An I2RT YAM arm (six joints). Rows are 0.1 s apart.
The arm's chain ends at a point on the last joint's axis. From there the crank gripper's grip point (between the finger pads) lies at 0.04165 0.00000 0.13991 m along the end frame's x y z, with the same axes.
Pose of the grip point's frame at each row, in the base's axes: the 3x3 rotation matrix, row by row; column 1 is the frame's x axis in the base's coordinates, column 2 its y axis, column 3 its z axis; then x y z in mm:
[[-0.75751 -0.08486 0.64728], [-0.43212 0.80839 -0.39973], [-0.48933 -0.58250 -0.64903]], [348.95 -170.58 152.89]
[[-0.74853 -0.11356 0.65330], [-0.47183 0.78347 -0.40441], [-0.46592 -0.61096 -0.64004]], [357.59 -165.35 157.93]
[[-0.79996 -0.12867 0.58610], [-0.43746 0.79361 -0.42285], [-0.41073 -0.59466 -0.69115]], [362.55 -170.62 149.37]
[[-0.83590 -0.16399 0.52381], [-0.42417 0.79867 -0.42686], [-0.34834 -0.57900 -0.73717]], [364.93 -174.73 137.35]
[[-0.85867 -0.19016 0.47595], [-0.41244 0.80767 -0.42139], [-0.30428 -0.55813 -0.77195]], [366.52 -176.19 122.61]
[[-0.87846 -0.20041 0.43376], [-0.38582 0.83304 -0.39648], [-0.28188 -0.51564 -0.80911]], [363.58 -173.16 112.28]
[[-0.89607 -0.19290 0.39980], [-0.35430 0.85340 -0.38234], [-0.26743 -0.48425 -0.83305]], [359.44 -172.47 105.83]
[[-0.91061 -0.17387 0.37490], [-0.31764 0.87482 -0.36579], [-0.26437 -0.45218 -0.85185]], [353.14 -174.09 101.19]
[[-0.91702 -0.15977 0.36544], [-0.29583 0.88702 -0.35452], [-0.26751 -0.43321 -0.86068]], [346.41 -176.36 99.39]
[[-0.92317 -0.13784 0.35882], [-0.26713 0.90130 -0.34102], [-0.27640 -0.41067 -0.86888]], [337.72 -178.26 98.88]
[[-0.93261 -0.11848 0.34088], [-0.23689 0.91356 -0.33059], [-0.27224 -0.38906 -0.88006]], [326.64 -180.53 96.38]
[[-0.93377 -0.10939 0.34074], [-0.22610 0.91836 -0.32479], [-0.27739 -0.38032 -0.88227]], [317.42 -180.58 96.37]
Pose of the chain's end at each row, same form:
[[-0.75751 -0.08486 0.64728], [-0.43212 0.80839 -0.39973], [-0.48933 -0.58250 -0.64903]], [289.94 -96.66 264.08]
[[-0.74853 -0.11356 0.65330], [-0.47183 0.78347 -0.40441], [-0.46592 -0.61096 -0.64004]], [297.36 -89.12 266.88]
[[-0.79996 -0.12867 0.58610], [-0.43746 0.79361 -0.42285], [-0.41073 -0.59466 -0.69115]], [313.87 -93.24 263.18]
[[-0.83590 -0.16399 0.52381], [-0.42417 0.79867 -0.42686], [-0.34834 -0.57900 -0.73717]], [326.46 -97.34 255.00]
[[-0.85867 -0.19016 0.47595], [-0.41244 0.80767 -0.42139], [-0.30428 -0.55813 -0.77195]], [335.69 -100.06 243.29]
[[-0.87846 -0.20041 0.43376], [-0.38582 0.83304 -0.39648], [-0.28188 -0.51564 -0.80911]], [339.48 -101.62 237.22]
[[-0.89607 -0.19290 0.39980], [-0.35430 0.85340 -0.38234], [-0.26743 -0.48425 -0.83305]], [340.83 -104.22 233.52]
[[-0.91061 -0.17387 0.37490], [-0.31764 0.87482 -0.36579], [-0.26437 -0.45218 -0.85185]], [338.61 -109.68 231.38]
[[-0.91702 -0.15977 0.36544], [-0.29583 0.88702 -0.35452], [-0.26751 -0.43321 -0.86068]], [333.48 -114.44 230.95]
[[-0.92317 -0.13784 0.35882], [-0.26713 0.90130 -0.34102], [-0.27640 -0.41067 -0.86888]], [325.97 -119.42 231.96]
[[-0.93261 -0.11848 0.34088], [-0.23689 0.91356 -0.33059], [-0.27224 -0.38906 -0.88006]], [317.79 -124.41 230.85]
[[-0.93377 -0.10939 0.34074], [-0.22610 0.91836 -0.32479], [-0.27739 -0.38032 -0.88227]], [308.64 -125.72 231.36]

